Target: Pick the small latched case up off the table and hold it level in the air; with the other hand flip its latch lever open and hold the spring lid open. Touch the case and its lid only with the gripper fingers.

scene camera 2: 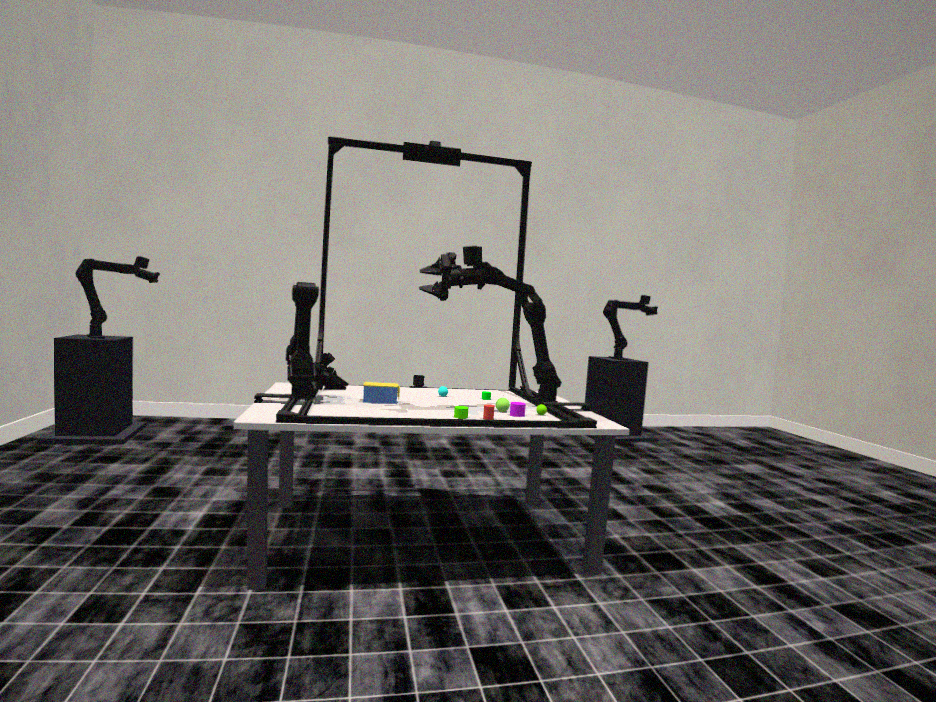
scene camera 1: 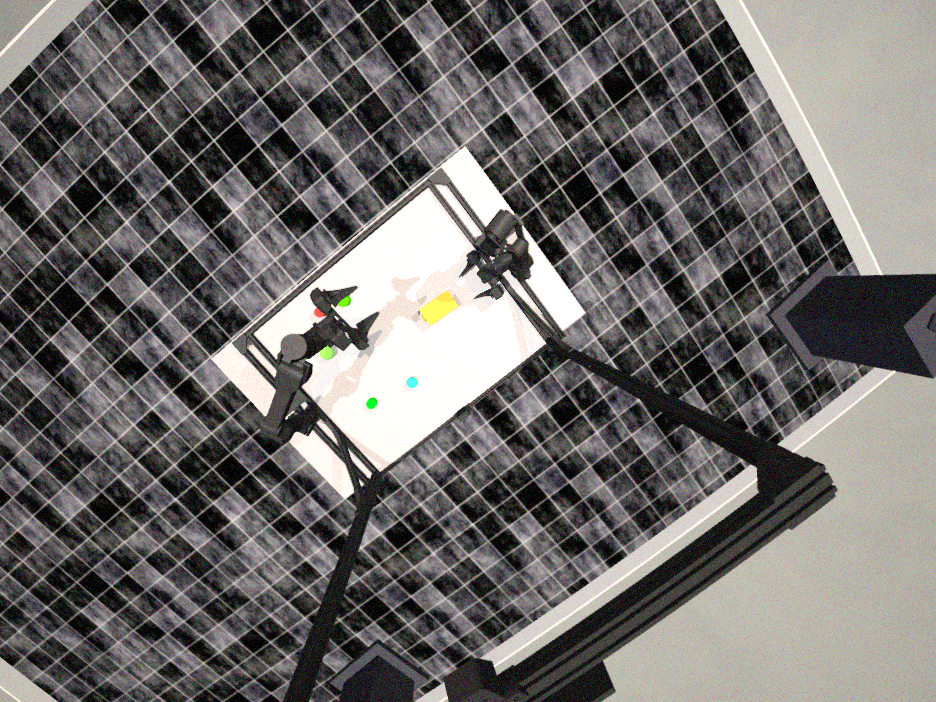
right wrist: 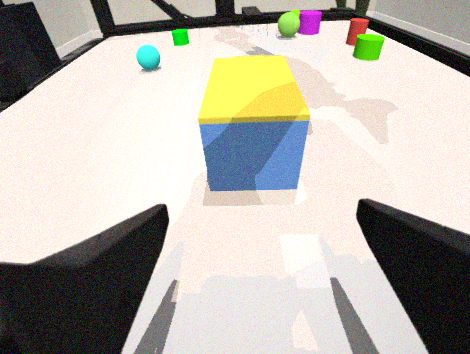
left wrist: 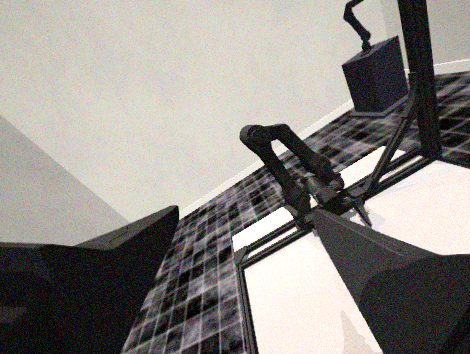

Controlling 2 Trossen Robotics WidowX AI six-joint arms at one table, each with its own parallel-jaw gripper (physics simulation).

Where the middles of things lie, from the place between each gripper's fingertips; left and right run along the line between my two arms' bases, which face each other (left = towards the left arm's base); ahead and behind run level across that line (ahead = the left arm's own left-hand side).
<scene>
I see my left gripper 14 cm past the case (scene camera 2: 381, 393), 9 cm to the left of it and 41 cm above it.
The case is 12 cm to the left of my right hand, 2 cm below it and 2 cm ahead of it.
</scene>
